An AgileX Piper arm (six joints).
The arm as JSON. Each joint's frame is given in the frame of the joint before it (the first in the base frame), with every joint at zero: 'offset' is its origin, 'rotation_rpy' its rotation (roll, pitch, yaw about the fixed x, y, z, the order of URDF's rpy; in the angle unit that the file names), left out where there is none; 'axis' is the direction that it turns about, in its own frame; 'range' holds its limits. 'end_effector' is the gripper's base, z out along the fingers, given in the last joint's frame.
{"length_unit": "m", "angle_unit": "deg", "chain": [
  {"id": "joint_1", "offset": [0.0, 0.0, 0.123], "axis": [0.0, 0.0, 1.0], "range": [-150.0, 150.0]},
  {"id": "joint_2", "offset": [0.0, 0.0, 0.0], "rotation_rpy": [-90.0, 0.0, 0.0], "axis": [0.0, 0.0, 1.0], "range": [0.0, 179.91]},
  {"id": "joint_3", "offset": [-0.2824, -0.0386, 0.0], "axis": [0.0, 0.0, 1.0], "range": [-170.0, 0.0]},
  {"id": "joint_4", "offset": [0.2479, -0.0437, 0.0], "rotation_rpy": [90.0, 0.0, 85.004], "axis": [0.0, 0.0, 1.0], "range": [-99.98, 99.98]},
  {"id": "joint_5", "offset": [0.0, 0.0, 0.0], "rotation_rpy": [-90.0, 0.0, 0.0], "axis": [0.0, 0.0, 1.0], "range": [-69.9, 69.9]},
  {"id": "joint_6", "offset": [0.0, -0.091, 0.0], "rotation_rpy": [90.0, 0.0, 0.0], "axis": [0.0, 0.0, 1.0], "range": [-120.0, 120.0]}
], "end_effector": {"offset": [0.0, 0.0, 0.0]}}
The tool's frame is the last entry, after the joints.
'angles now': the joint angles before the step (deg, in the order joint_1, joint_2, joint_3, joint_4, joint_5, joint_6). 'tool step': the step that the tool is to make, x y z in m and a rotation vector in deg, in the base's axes. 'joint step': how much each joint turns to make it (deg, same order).
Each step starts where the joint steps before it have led.
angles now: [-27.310, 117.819, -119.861, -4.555, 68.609, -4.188]
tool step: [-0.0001, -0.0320, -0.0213, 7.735, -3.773, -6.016]
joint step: [-4.817, 3.775, -1.623, 7.553, -1.560, 2.282]
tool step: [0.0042, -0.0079, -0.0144, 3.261, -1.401, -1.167]
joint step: [-1.116, 1.892, 0.021, 3.410, -1.349, 0.198]
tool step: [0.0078, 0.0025, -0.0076, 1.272, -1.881, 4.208]
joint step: [0.048, 1.131, 0.002, 4.284, -1.383, -4.768]
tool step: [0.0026, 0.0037, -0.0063, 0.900, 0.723, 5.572]
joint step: [0.012, 0.836, -0.194, 2.977, 1.617, -5.873]
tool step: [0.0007, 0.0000, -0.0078, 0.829, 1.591, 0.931]
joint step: [0.003, 0.847, -0.008, 0.131, 1.140, -0.740]
